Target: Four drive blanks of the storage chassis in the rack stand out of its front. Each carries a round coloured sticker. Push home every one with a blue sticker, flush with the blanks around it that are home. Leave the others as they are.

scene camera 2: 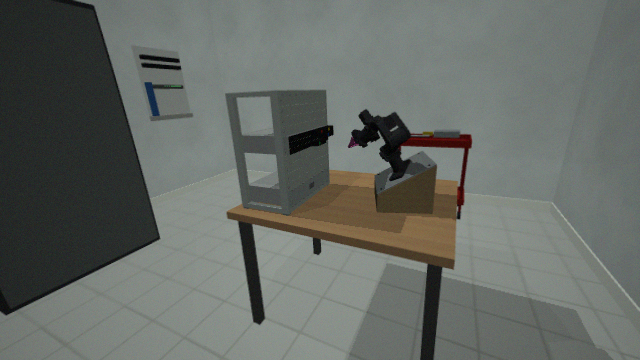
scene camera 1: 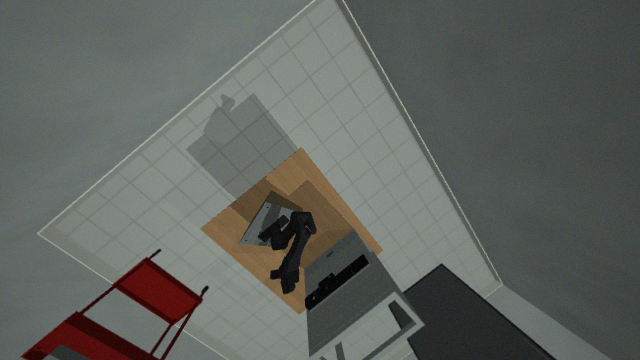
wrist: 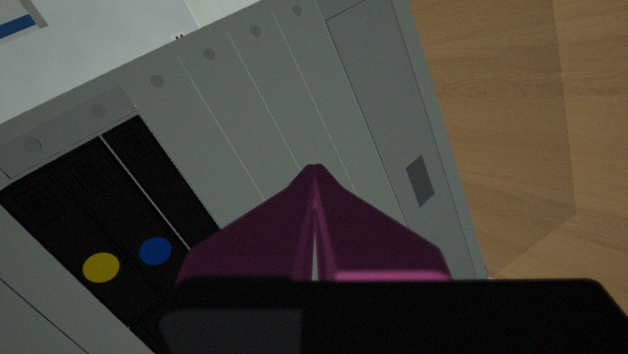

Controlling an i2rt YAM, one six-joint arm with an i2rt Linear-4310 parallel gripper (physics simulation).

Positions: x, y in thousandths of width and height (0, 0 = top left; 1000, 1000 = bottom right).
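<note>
There is a grey rack (scene camera 2: 468, 382), and the wrist view has the rack (wrist: 174, 561) too. As for myself, I can see my gripper (wrist: 501, 501).
</note>
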